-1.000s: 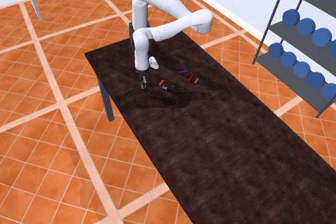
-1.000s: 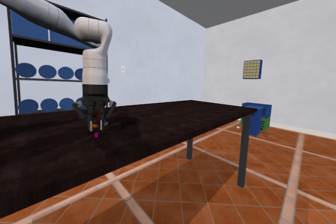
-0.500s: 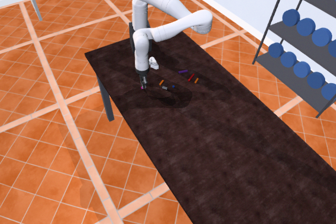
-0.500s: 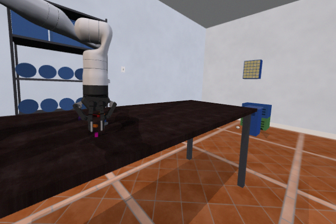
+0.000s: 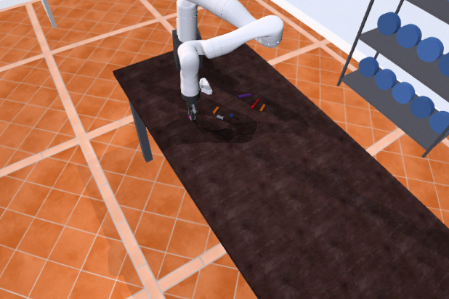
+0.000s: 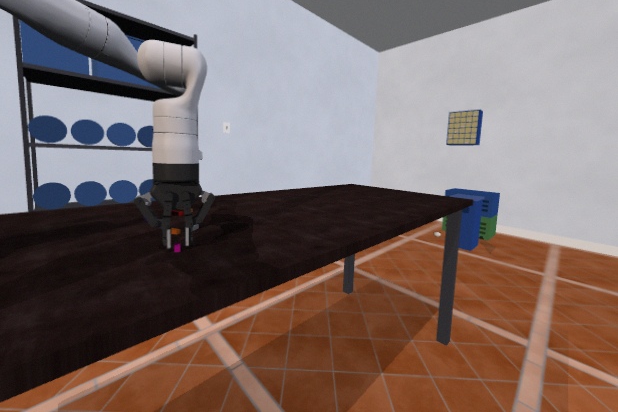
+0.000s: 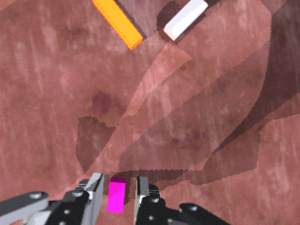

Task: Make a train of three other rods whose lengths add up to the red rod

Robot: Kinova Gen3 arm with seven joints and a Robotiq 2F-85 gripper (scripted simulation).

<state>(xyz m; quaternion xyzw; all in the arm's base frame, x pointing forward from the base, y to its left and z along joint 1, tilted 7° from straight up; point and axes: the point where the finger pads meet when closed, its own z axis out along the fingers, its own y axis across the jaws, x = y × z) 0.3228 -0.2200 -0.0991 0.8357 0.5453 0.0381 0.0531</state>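
The magenta rod lies 20 mm below my hand. From my hand the other things lie so: purple rod 280 mm to the left, 50 mm ahead, 20 mm below; grey rod 100 mm to the left, 80 mm ahead, 20 mm below; blue rod 140 mm to the left, 100 mm ahead, 20 mm below.
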